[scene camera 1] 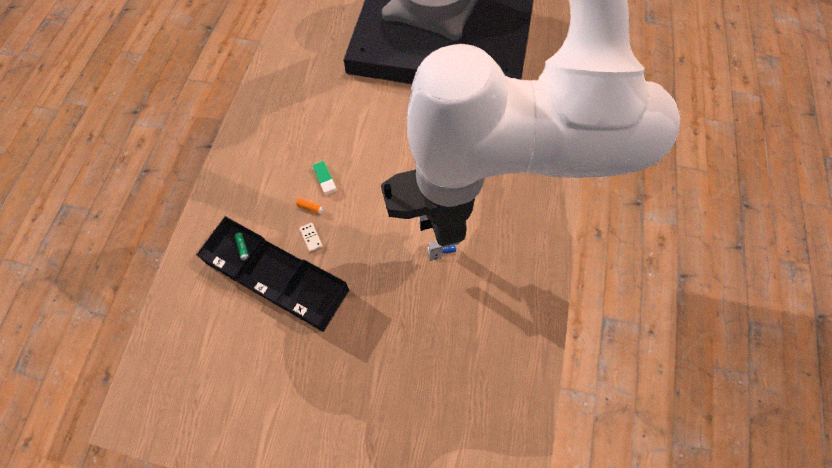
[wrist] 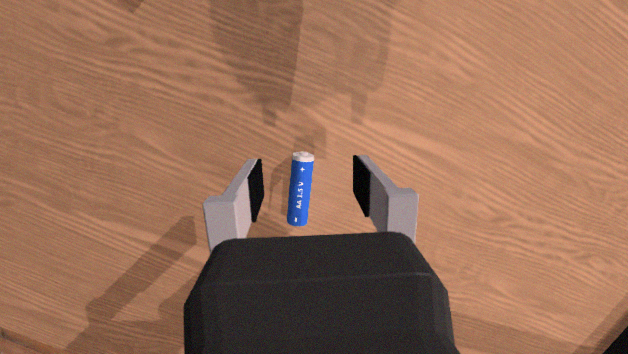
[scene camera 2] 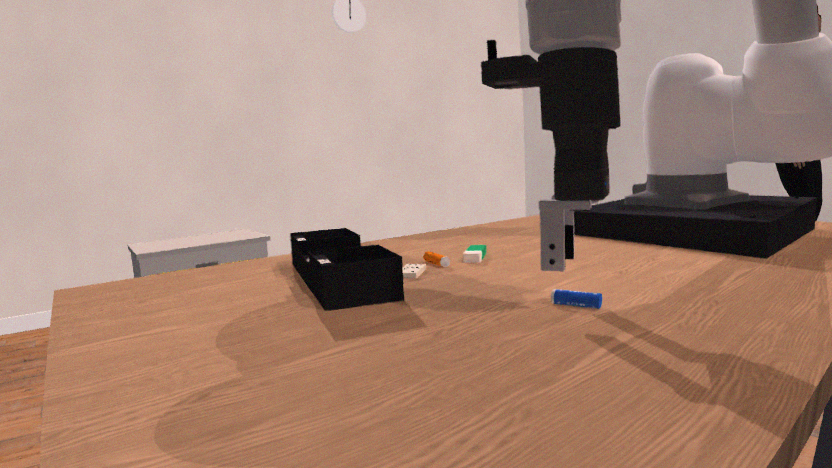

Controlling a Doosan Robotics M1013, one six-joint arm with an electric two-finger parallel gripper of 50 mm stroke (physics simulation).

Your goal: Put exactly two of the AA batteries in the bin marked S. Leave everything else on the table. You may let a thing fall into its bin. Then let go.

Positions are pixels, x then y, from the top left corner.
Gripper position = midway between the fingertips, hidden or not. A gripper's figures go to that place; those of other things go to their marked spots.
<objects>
My gripper (scene camera 2: pixel 558 264) is 51 cm from the lens. A blue AA battery (scene camera 2: pixel 573 298) is 50 cm from the lens. A black three-part tray (scene camera 2: pixel 340 273) is 51 cm from the lens.
</objects>
